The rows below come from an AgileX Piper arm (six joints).
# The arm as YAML. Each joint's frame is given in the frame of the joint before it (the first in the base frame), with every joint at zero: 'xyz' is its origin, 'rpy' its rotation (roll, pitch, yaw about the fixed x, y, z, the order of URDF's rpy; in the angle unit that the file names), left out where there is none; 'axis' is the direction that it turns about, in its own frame. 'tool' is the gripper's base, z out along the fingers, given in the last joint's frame.
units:
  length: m
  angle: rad
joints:
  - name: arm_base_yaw
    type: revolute
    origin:
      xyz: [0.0, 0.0, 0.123]
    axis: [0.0, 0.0, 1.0]
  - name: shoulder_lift
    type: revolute
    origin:
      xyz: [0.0, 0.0, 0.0]
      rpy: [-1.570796, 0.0, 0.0]
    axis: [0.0, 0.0, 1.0]
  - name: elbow
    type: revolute
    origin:
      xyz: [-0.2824, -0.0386, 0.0]
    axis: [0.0, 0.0, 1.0]
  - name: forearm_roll
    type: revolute
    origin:
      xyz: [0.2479, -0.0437, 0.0]
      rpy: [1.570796, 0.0, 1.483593]
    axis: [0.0, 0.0, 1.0]
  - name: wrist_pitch
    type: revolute
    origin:
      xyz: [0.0, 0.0, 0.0]
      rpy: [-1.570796, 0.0, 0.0]
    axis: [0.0, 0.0, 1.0]
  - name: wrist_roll
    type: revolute
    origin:
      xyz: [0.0, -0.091, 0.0]
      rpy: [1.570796, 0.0, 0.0]
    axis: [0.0, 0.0, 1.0]
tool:
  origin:
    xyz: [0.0, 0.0, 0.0]
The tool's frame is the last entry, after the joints.
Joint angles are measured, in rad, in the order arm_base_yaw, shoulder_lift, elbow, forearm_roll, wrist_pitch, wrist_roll. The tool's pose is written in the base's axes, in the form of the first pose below.
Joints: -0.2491 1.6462 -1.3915 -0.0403 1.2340 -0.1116
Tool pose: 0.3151 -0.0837 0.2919 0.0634 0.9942 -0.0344 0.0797
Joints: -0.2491 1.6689 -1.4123 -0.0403 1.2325 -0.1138
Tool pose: 0.3211 -0.0853 0.2900 0.0623 0.9943 -0.0344 0.0794
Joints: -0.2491 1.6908 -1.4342 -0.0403 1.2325 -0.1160
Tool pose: 0.3270 -0.0868 0.2885 0.0612 0.9944 -0.0345 0.0794
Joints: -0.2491 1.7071 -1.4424 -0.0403 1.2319 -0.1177
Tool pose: 0.3305 -0.0877 0.2851 0.0603 0.9947 -0.0339 0.0757
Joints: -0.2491 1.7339 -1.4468 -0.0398 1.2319 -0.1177
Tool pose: 0.3352 -0.0888 0.2770 0.0602 0.9956 -0.0315 0.0648
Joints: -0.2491 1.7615 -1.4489 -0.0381 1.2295 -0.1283
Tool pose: 0.3396 -0.0898 0.2680 0.0549 0.9966 -0.0288 0.0534
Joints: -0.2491 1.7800 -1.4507 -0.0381 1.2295 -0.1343
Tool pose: 0.3424 -0.0905 0.2619 0.0518 0.9973 -0.0274 0.0452
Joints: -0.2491 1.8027 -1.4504 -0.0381 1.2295 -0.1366
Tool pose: 0.3453 -0.0912 0.2538 0.0505 0.9978 -0.0251 0.0339
